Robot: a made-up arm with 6 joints.
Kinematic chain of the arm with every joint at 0, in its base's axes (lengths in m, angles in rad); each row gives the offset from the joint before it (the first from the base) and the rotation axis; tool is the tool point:
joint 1: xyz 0 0 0.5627 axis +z
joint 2: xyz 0 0 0 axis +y
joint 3: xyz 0 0 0.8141 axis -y
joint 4: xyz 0 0 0 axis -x
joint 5: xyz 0.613 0 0 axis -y
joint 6: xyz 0 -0.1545 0 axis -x
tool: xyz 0 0 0
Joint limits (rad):
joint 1: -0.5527..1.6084
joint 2: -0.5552..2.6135
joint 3: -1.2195..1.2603
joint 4: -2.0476..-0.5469
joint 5: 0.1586..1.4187
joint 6: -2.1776..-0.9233
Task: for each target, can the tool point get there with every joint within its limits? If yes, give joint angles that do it. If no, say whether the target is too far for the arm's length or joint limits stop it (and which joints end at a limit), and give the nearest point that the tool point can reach.
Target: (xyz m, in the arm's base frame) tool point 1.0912 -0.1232 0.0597
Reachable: yes | joints -0.0280 1.5030 0.5992 -0.9284 1.1760 -1.1178
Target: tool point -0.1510 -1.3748 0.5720
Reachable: no: joint limits stop it (at a limit: joint 1, joint 4) | nearest point 0.4356 -0.4238 0.5720 | short by 1.117 m
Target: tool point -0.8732 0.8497 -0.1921
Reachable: no: joint limits stop it (at a limit: joint 1, joint 4) | nearest point -0.1040 0.8786 -0.1921 | short by 0.770 m
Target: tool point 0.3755 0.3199 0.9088
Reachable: yes | joints 0.8788 0.0818 -0.5480 -0.9881 0.6824 -1.3874
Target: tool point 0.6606 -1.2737 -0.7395
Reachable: no: too far | nearest point 0.7483 -0.6166 -0.4535 | short by 0.722 m
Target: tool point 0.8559 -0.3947 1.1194
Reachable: yes | joints -0.3084 0.4326 0.2991 -0.7189 0.3146 -1.0285
